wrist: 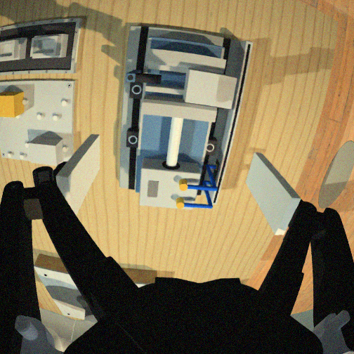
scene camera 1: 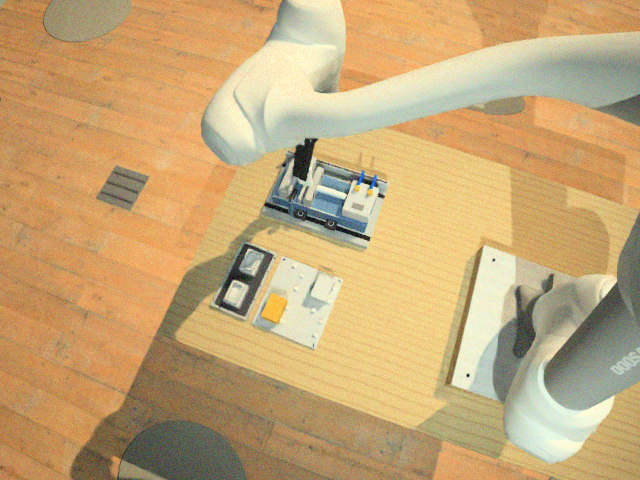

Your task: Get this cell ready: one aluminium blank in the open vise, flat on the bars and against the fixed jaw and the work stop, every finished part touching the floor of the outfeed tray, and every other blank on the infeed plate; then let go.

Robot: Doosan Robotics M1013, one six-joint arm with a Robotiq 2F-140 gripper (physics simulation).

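Places are measured from the arm's base along level axes (x right, y ahead, z up), in metres.
Pixels of known places: gripper, fingertip midpoint: (scene camera 1: 316,159).
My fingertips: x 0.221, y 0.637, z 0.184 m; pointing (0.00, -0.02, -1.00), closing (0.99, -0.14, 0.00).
Note:
Behind a point stands the place of what it marks.
The blue vise (scene camera 1: 330,198) {z 0.017, x 0.216, y 0.598 m} (wrist: 150,130) has its jaws apart. A pale aluminium blank (wrist: 211,89) lies across the jaw gap at the side away from the dark work stop (wrist: 150,78), apart from it; whether it touches the bars is unclear. My gripper (scene camera 1: 305,180) (wrist: 177,159) is open and empty above the vise and partly hides it in the scene view. Two hollowed finished parts (scene camera 1: 251,260) {z -0.016, x 0.015, y 0.761 m} (scene camera 1: 236,292) {z -0.016, x -0.074, y 0.775 m} (wrist: 48,46) lie in the dark outfeed tray (scene camera 1: 217,305) {z -0.031, x -0.114, y 0.816 m} (wrist: 75,50). A grey blank (scene camera 1: 323,286) {z 0.002, x -0.017, y 0.566 m} (wrist: 46,149) sits on the infeed plate (scene camera 1: 299,322) {z -0.035, x -0.109, y 0.606 m} (wrist: 50,90).
An orange block (scene camera 1: 273,308) {z 0.001, x -0.096, y 0.672 m} (wrist: 11,104) is also on the infeed plate, among small white pegs. Blue levers with yellow ends (scene camera 1: 370,186) {z 0.053, x 0.254, y 0.502 m} (wrist: 195,187) stand up at the vise's end. A thick white plate (scene camera 1: 475,320) {z 0.009, x -0.024, y 0.190 m} (wrist: 62,295) lies near the arm's base.

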